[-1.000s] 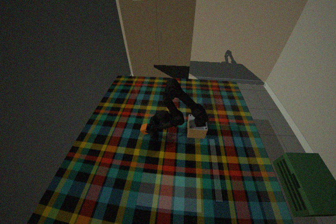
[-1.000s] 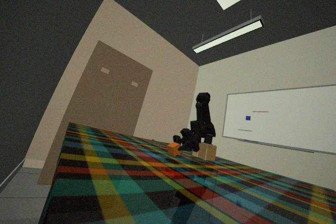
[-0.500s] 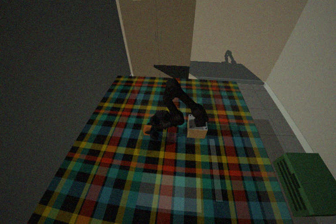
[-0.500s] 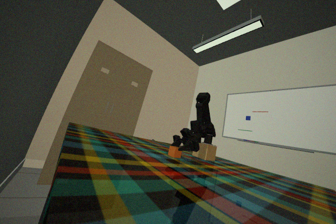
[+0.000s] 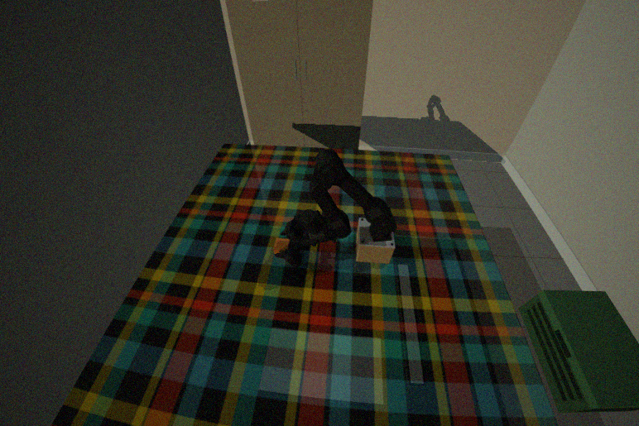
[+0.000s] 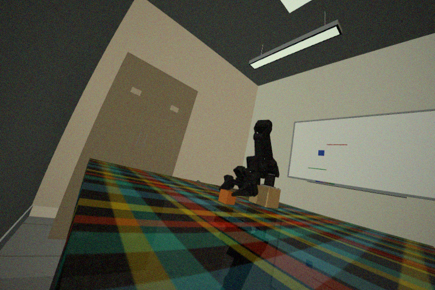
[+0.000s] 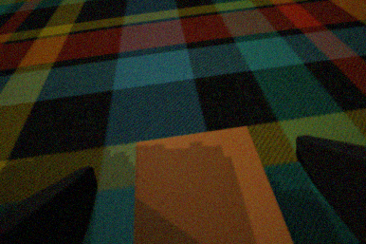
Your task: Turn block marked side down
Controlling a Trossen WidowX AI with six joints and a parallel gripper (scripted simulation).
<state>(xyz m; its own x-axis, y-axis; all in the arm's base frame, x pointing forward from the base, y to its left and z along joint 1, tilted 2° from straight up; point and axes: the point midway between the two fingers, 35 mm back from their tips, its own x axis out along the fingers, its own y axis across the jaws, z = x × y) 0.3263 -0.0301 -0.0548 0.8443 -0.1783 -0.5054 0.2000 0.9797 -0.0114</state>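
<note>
The orange block is 30 mm behind my gripper tip, 20 mm below it and 10 mm to the left of it.
</note>
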